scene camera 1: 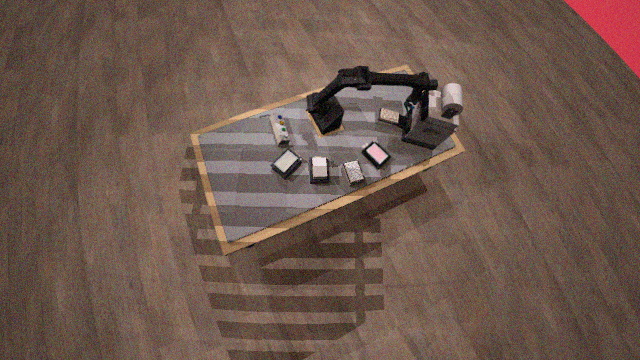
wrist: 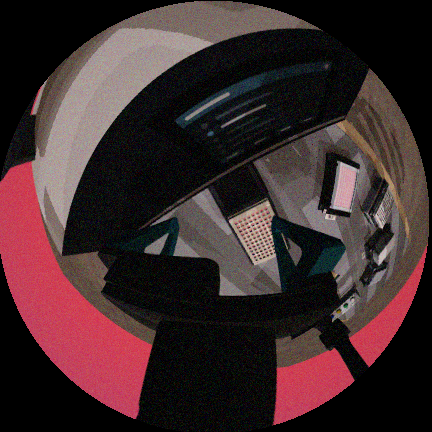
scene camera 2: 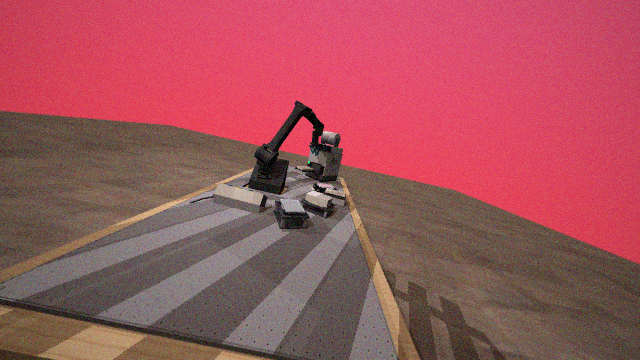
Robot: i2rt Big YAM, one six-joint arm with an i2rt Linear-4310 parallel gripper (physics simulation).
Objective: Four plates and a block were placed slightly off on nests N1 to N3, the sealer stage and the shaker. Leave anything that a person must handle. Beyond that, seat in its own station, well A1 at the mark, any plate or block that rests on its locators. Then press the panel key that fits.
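Note:
My gripper is open and empty, high beside the sealer. Below it, a beige plate with reddish wells lies at the sealer's dark stage; one finger partly covers its edge in the wrist view. A pink plate sits on a black station. A speckled plate, a white-topped piece and a pale-topped plate sit on further stations. Well marks and exact seating are too small to tell.
The key panel has blue, yellow and green keys and stands by the arm base. A white roll sits on the sealer. The wooden table edge runs close to the stations.

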